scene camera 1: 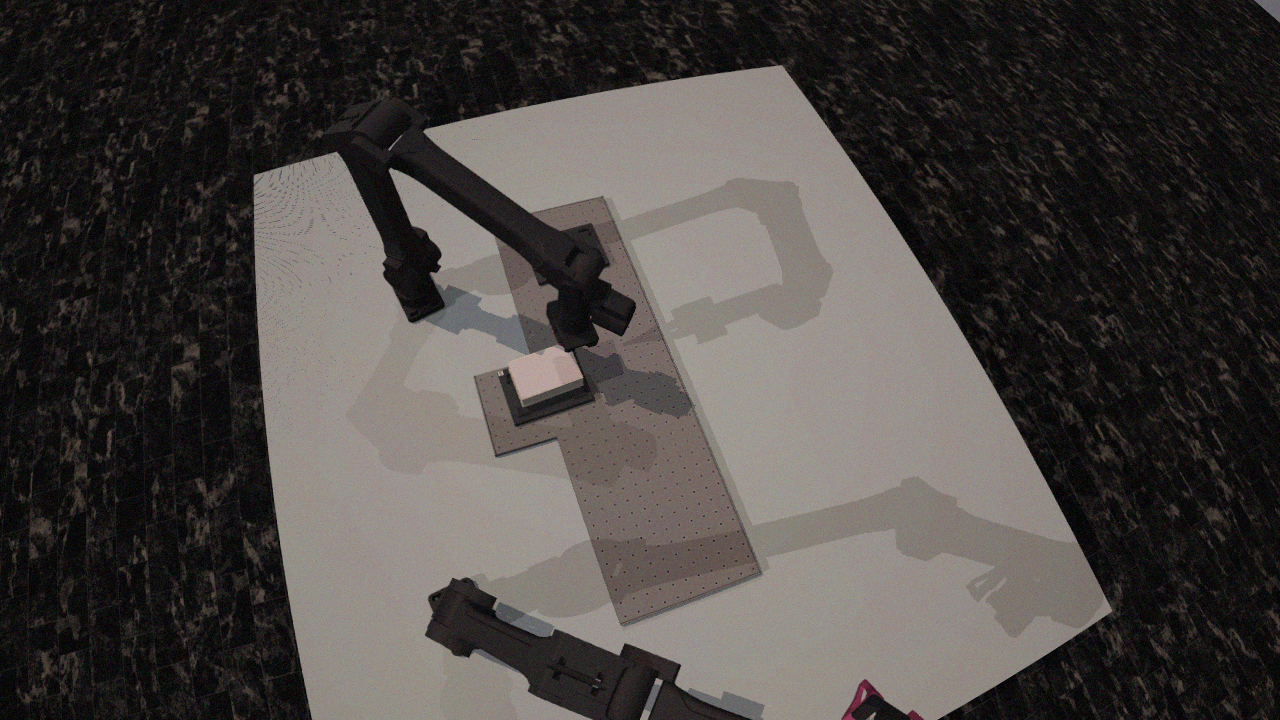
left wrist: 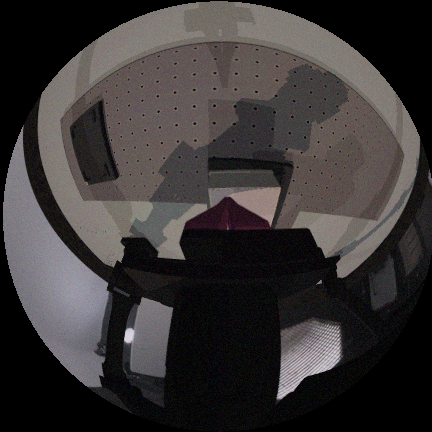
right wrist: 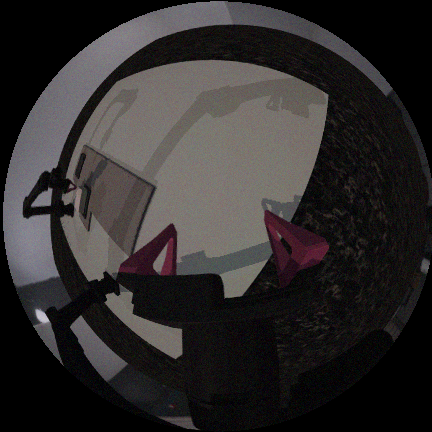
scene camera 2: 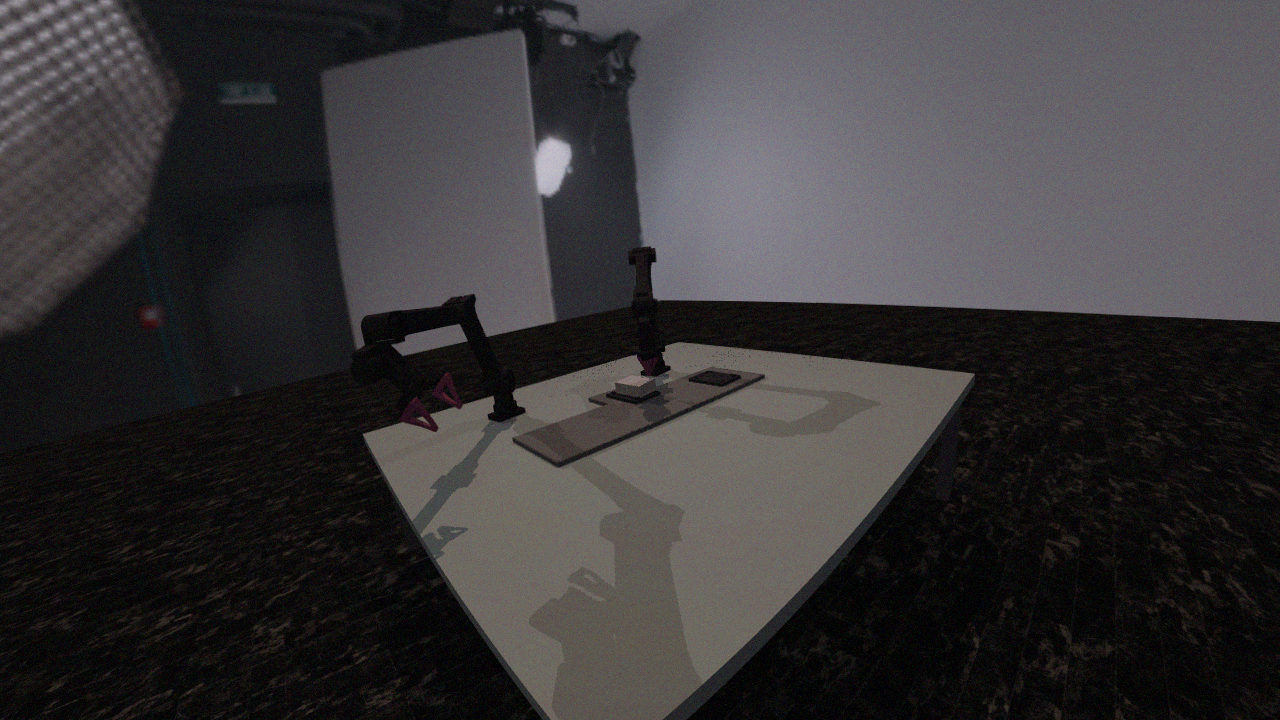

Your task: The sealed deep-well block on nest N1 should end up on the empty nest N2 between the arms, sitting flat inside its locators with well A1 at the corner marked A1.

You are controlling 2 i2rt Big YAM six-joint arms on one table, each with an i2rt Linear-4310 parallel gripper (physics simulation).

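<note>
The sealed deep-well block [scene camera 1: 546, 375] [scene camera 2: 635, 383] [left wrist: 243, 179] has a pale top. It sits flat on a dark nest [scene camera 1: 527, 413] on a small grey side plate [scene camera 1: 500, 435] beside the long perforated deck [scene camera 1: 662, 502] [scene camera 2: 582, 429] [left wrist: 169, 100]. The empty dark nest [scene camera 2: 715, 377] [left wrist: 92, 142] lies at the deck's far end; the left arm mostly hides it in scene camera 1. My left gripper [scene camera 1: 573, 342] [scene camera 2: 649, 365] [left wrist: 227, 201] is shut on nothing and hangs just above the block's edge nearest the left arm. My right gripper [scene camera 1: 863, 700] [scene camera 2: 432, 403] [right wrist: 218, 221] is open and empty, far from the deck at the table's edge.
The pale table [scene camera 1: 850, 357] [scene camera 2: 716, 502] carries only the deck and both arm bases. The left arm's base [scene camera 1: 413, 295] stands close behind the side plate. The right arm [scene camera 1: 555, 667] lies low along the front edge. Dark floor surrounds the table.
</note>
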